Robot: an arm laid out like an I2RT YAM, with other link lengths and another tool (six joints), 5 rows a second.
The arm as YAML. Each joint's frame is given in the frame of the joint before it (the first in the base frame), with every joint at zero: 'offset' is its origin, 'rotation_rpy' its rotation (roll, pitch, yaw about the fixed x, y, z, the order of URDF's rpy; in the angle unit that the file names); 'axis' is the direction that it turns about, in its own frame. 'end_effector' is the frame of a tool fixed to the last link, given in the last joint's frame.
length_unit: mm
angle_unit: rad
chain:
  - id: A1
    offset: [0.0, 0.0, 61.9]
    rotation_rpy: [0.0, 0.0, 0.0]
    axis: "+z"
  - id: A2
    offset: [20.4, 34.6, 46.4]
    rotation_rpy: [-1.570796, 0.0, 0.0]
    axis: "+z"
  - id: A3
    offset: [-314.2, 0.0, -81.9]
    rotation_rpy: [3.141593, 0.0, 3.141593]
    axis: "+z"
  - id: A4
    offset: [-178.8, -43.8, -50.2]
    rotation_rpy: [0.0, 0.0, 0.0]
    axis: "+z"
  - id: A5
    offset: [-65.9, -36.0, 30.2]
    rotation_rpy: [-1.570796, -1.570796, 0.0]
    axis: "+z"
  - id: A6
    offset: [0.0, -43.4, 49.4]
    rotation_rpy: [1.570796, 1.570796, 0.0]
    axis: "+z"
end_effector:
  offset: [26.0, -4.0, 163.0]
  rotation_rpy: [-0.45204, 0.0, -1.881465]
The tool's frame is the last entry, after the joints.
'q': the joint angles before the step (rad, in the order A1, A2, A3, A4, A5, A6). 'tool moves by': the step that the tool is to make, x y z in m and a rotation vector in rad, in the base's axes. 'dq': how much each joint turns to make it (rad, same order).
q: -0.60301 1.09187 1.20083 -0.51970 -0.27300 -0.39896
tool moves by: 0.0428 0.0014 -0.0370 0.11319 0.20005 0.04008
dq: 0.12571 0.20723 0.16446 -0.17829 0.07651 0.03829
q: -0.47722 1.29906 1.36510 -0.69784 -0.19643 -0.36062
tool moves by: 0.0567 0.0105 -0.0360 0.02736 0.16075 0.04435
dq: 0.15167 0.22194 0.15152 -0.08254 0.10564 0.04138
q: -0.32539 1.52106 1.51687 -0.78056 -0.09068 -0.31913
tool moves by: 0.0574 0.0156 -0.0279 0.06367 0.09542 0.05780
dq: 0.07051 0.22580 0.20364 -0.08431 -0.01659 0.03208
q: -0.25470 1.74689 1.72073 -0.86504 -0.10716 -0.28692
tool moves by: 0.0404 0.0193 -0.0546 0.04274 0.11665 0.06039
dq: 0.05508 0.19499 0.09408 -0.02183 -0.01563 0.00455
